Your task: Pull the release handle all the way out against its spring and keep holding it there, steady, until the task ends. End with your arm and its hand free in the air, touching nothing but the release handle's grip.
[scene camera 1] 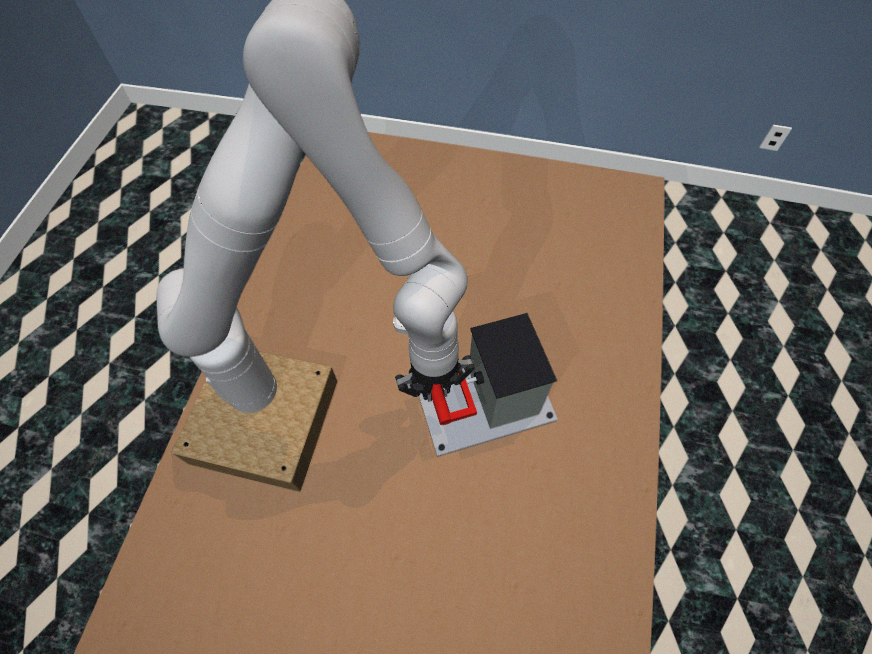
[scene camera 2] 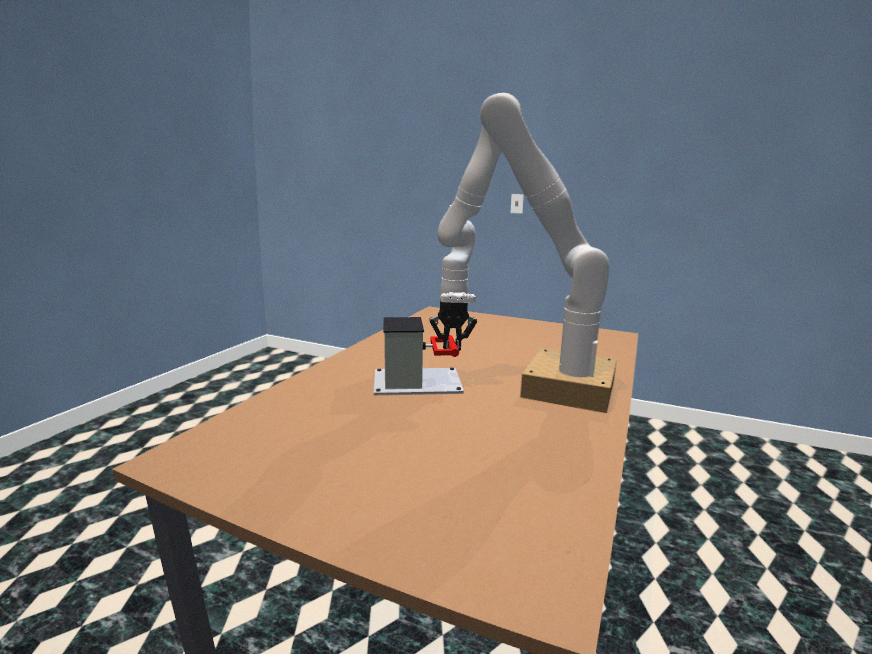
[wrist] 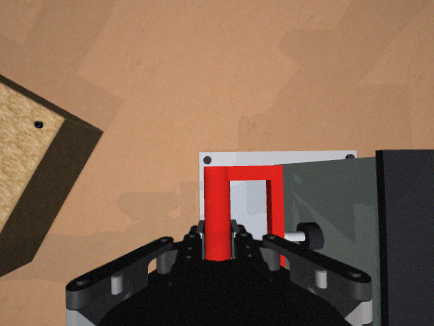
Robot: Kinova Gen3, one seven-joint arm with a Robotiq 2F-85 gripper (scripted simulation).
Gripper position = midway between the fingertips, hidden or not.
Note:
In view: my gripper (scene camera 1: 436,394), a light grey baseplate (scene camera 1: 471,431) and a housing (scene camera 1: 507,355).
My gripper also shows in scene camera 2 (scene camera 2: 451,352) and in the wrist view (wrist: 217,229). The light grey baseplate shows as well in scene camera 2 (scene camera 2: 434,380) and in the wrist view (wrist: 266,158). The housing shows as well in scene camera 2 (scene camera 2: 404,345) and in the wrist view (wrist: 364,212).

